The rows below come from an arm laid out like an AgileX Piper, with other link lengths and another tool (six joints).
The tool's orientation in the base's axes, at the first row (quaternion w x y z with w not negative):
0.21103 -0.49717 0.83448 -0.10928
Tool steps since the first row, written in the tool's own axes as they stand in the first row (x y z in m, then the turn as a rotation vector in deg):
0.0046 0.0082 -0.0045 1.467 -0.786 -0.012
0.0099 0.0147 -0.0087 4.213 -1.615 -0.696
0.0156 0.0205 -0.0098 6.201 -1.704 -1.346
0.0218 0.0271 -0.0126 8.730 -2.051 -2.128
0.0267 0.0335 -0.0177 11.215 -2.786 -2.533
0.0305 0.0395 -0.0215 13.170 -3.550 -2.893
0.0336 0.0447 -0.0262 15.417 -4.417 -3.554
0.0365 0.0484 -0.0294 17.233 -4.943 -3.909
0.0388 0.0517 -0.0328 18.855 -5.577 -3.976
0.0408 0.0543 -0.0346 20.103 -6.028 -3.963
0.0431 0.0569 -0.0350 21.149 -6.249 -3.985
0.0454 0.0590 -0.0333 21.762 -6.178 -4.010
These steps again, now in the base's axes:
-0.0104 -0.0002 -0.0003 -0.001 -1.664 -0.038
-0.0197 -0.0018 -0.0005 -0.810 -4.487 0.225
-0.0271 -0.0041 -0.0031 -1.868 -6.289 0.352
-0.0361 -0.0064 -0.0048 -3.010 -8.693 0.566
-0.0455 -0.0077 -0.0039 -3.656 -11.235 0.608
-0.0536 -0.0083 -0.0038 -4.038 -13.325 0.751
-0.0611 -0.0086 -0.0025 -4.599 -15.729 1.130
-0.0667 -0.0095 -0.0018 -5.107 -17.583 1.209
-0.0718 -0.0100 -0.0006 -5.317 -19.310 1.122
-0.0755 -0.0105 -0.0005 -5.477 -20.620 0.984
-0.0787 -0.0113 -0.0018 -5.750 -21.644 0.835
-0.0805 -0.0123 -0.0047 -6.072 -22.147 0.680

